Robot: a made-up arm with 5 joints.
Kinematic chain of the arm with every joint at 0, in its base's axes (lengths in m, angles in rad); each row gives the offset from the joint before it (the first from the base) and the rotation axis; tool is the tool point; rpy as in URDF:
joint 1: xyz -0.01 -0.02 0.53 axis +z
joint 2: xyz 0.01 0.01 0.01 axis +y
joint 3: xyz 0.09 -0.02 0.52 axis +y
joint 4: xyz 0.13 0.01 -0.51 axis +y
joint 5: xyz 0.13 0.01 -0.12 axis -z
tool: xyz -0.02 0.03 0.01 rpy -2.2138 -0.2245 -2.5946
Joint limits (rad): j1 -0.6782..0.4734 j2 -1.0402..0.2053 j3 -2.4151..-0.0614 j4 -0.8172..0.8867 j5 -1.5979..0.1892
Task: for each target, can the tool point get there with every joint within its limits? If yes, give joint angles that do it. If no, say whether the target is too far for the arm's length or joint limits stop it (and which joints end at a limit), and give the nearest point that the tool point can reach.
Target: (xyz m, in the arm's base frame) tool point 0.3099 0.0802 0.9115
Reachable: yes | joints 0.2659 -0.8839 -0.3770 0.3705 -0.9098
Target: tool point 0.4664 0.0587 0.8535
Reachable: yes | joints 0.1642 -0.5052 -0.5243 0.4071 -1.2702
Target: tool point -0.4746 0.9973 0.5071
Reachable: no: joint limits stop it (at a limit: joint 1, joint 2, joint 3, joint 4, joint 5) | nearest point -0.6237 0.5300 1.2677 | short by 0.905 m
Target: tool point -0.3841 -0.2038 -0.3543
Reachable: no: joint limits stop it (at a limit: joint 1, joint 2, joint 3, joint 4, joint 5) | nearest point 0.1522 -0.1646 0.3646 | short by 0.898 m
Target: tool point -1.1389 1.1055 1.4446
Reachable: no: too far | nearest point -0.6312 0.5360 1.3464 | short by 0.769 m
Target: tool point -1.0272 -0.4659 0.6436
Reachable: no: joint limits stop it (at a limit: joint 2, joint 3, joint 4, joint 5) | nearest point -0.7647 -0.3508 1.2677 | short by 0.687 m
